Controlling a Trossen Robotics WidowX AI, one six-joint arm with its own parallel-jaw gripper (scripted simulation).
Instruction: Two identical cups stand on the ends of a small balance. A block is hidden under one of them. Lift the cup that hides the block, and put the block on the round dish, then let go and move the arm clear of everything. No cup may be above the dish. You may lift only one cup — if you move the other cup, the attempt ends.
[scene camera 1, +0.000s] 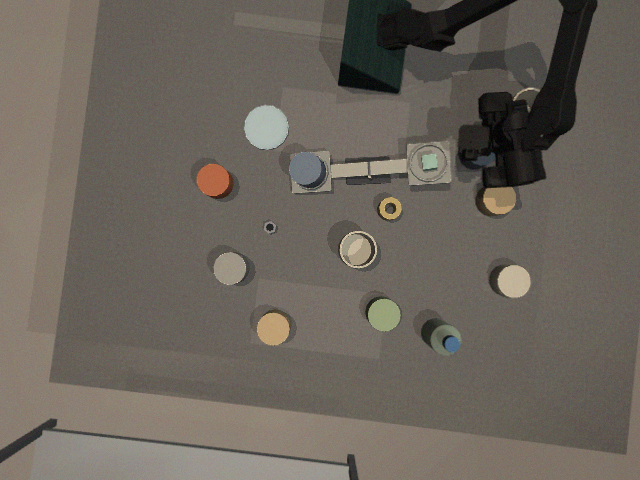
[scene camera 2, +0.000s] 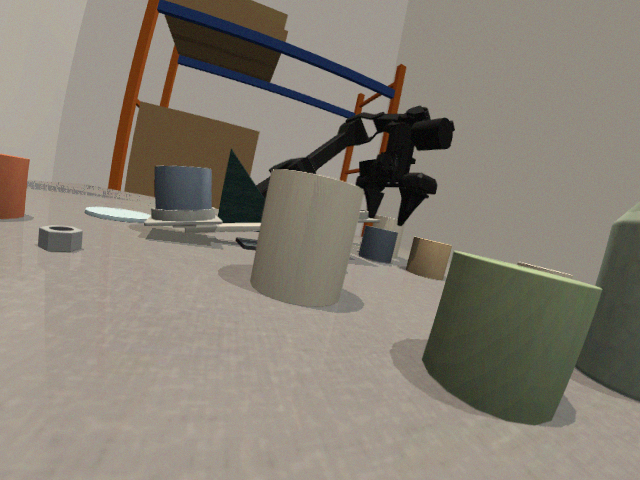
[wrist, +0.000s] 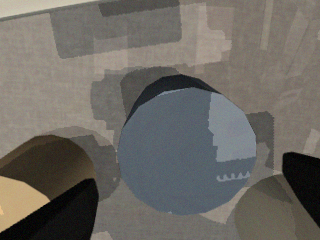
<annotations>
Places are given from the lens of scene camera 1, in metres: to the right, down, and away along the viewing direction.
gripper (scene camera 1: 485, 148): 0.35, -0.20, 1.24
blue-grey cup (scene camera 1: 305, 168): -0.03, -0.15, 1.23
</annotations>
